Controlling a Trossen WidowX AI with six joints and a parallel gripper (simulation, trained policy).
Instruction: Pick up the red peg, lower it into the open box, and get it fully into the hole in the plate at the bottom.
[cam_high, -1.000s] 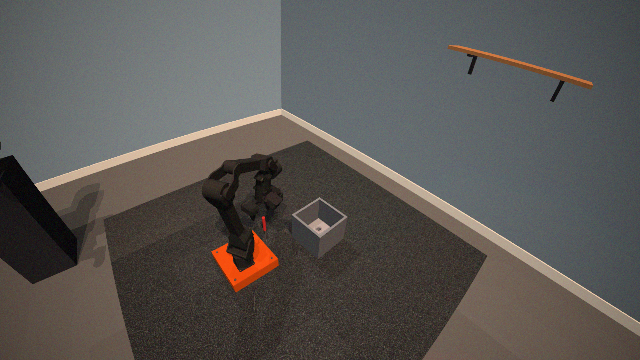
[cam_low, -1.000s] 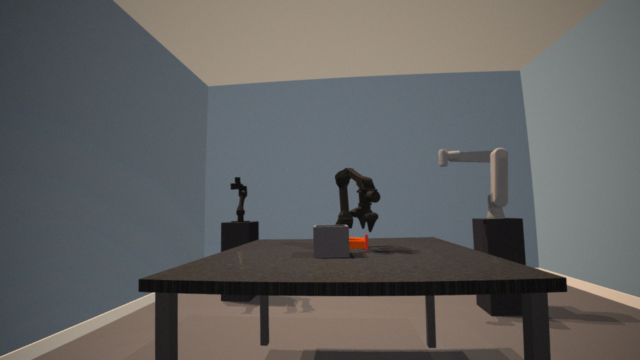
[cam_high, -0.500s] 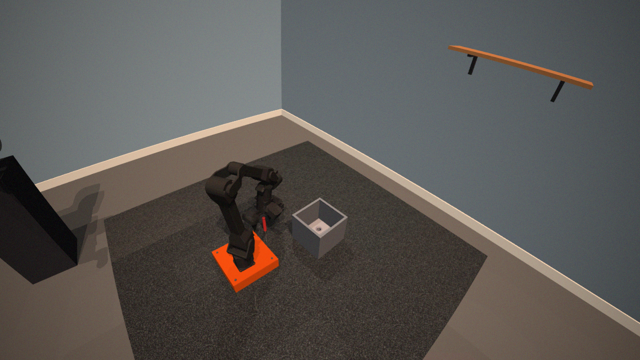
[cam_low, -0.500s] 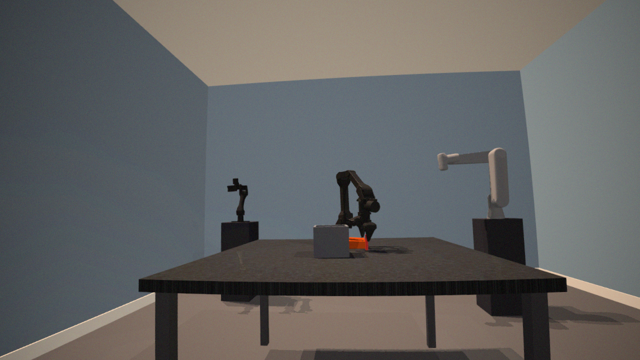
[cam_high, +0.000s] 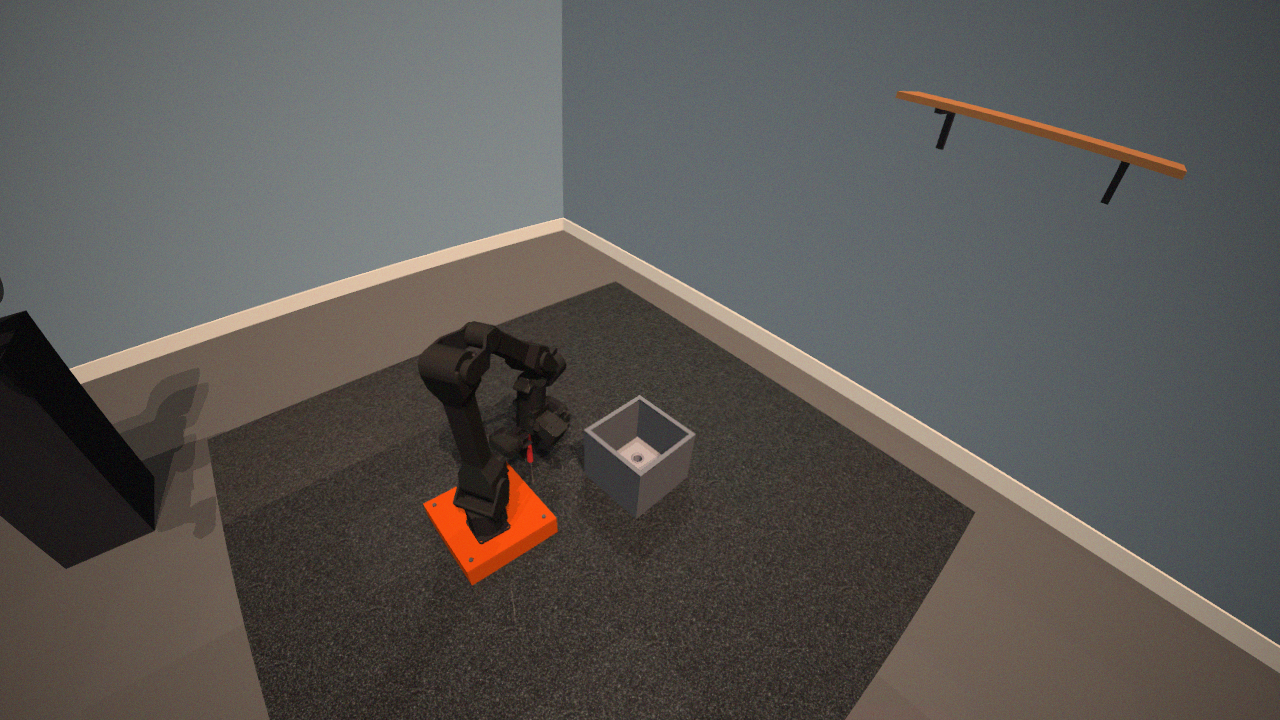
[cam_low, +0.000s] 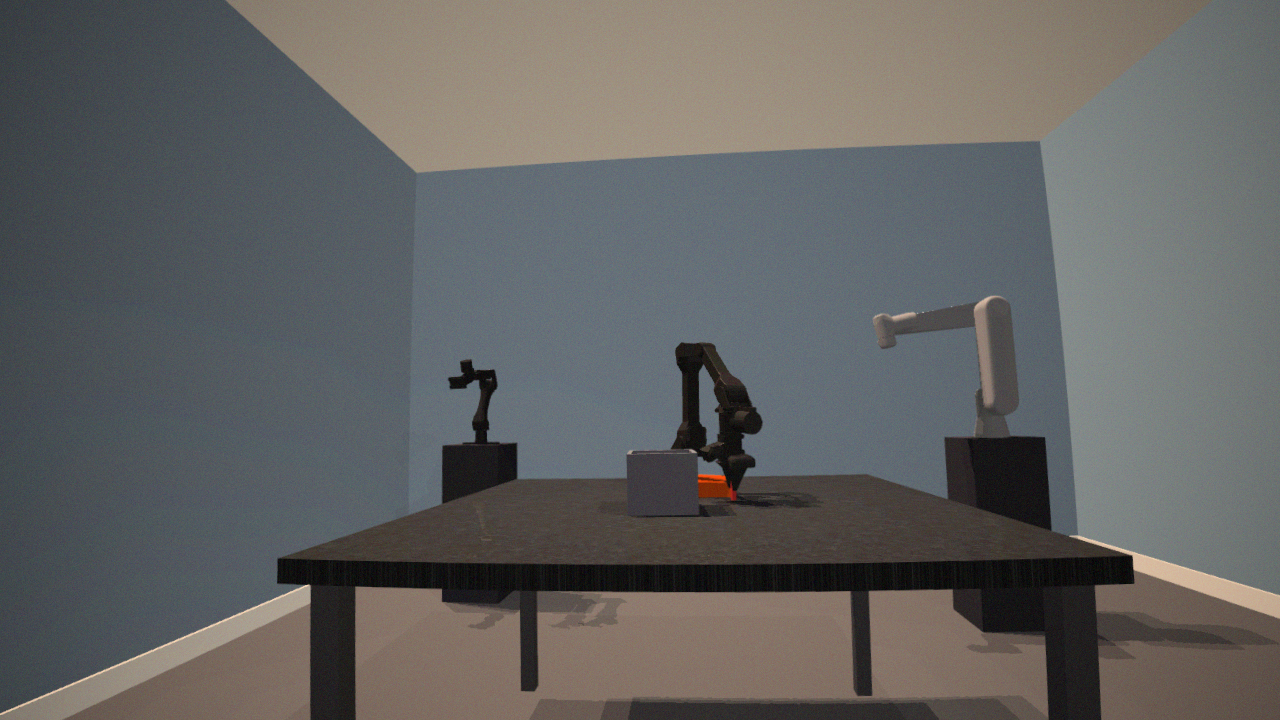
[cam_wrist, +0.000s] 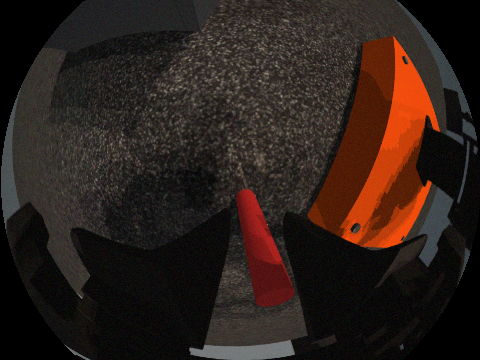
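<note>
The pale plate lies 17 cm ahead of my gripper tip, 17 cm to the right of it and 2 cm above it. From my gripper tip the other things lie so: red peg: 1 cm above.
</note>
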